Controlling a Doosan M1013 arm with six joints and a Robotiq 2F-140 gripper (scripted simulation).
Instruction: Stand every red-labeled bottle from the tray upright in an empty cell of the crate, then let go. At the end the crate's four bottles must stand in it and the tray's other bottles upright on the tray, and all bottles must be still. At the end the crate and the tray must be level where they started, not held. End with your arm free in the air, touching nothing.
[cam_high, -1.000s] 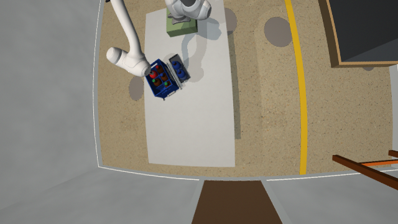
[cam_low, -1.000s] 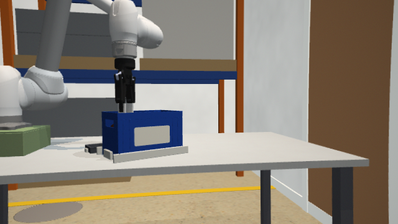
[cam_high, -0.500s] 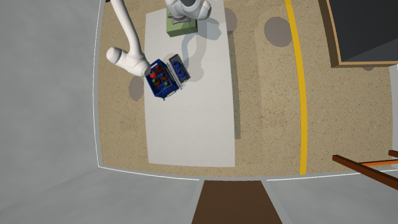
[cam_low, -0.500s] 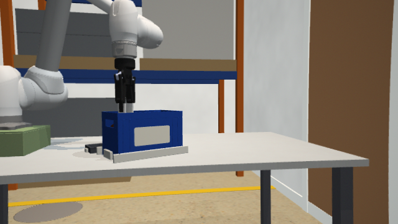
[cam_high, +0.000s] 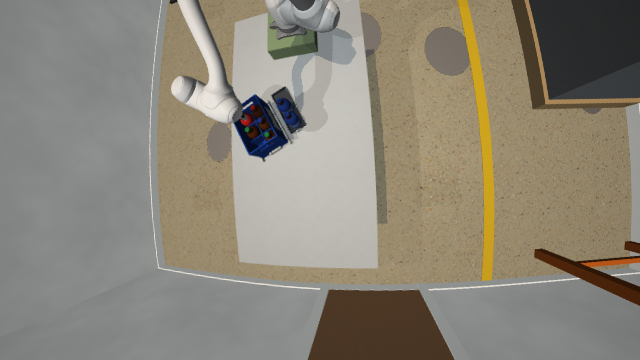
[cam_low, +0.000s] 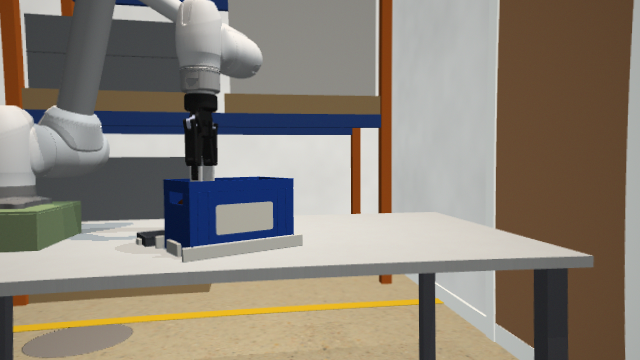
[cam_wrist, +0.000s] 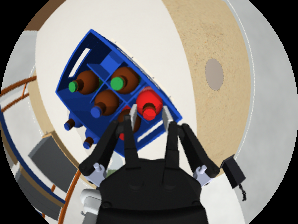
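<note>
My hand is 90 mm above the red-labeled bottle. From my hand the other things lie so: blue crate 90 mm below, 80 mm to the left, 50 mm ahead.
</note>
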